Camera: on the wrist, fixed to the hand. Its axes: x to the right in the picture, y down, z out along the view.
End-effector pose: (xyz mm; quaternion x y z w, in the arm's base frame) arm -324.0 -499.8 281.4 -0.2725 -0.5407 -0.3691 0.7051
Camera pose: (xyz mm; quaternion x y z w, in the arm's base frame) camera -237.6 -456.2 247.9 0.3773 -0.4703 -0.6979 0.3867
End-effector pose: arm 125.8 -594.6 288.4 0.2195 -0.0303 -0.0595 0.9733
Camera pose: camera 108.0 -495.5 307.4 0.3457 0.3203 -0.6534 0.5924
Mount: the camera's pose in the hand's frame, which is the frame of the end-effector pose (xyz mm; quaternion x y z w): -29.8 95.2 -23.3 0.1676 0.2069 -0.6815 0.6817
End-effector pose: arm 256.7 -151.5 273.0 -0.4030 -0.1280 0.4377 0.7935
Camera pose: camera 195.9 -159.8 190.9 -0.1451 -0.1244 -0.3043 0.9332
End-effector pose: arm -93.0 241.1 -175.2 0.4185 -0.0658 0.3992 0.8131
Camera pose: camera -185.4 272.0 -143.5 0.3838 0.4755 -0.1844 0.7698
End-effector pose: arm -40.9 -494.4 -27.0 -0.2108 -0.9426 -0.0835 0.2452
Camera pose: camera 34.3 -425.7 -16.5 0.5570 -0.7495 -0.1097 0.3406
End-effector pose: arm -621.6 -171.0 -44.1 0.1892 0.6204 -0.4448 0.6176
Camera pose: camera -555.9 -92.6 -50.2 0.0983 -0.6051 0.7889 0.0422
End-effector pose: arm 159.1 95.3 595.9 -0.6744 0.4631 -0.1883 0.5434
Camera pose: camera 86.6 108.9 524.8 -0.6453 -0.0630 -0.7158 0.2593
